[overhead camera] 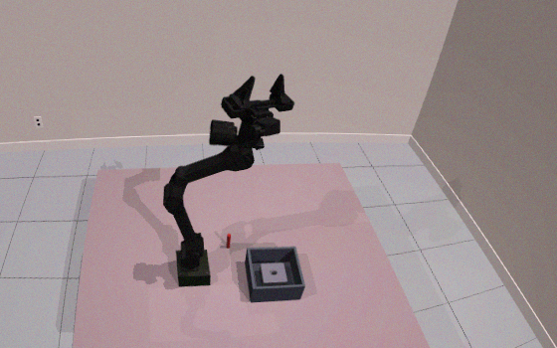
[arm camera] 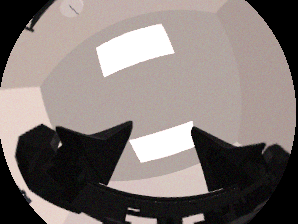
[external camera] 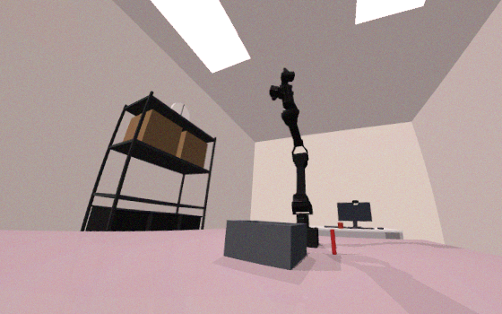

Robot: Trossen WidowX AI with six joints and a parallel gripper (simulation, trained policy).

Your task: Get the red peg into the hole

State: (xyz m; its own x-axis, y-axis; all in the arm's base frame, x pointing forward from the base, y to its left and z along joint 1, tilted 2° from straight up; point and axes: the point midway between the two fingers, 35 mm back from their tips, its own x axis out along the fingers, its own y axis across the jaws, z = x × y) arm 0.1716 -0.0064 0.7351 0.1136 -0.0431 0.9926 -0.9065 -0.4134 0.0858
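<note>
My gripper tip is 3 cm past the red peg, 16 cm to the right of it and 80 cm above it. Round my gripper tip: light grey plate (12 cm ahead, 2 cm to the right, 79 cm below); then dark box (12 cm ahead, 2 cm to the right, 81 cm below).
</note>
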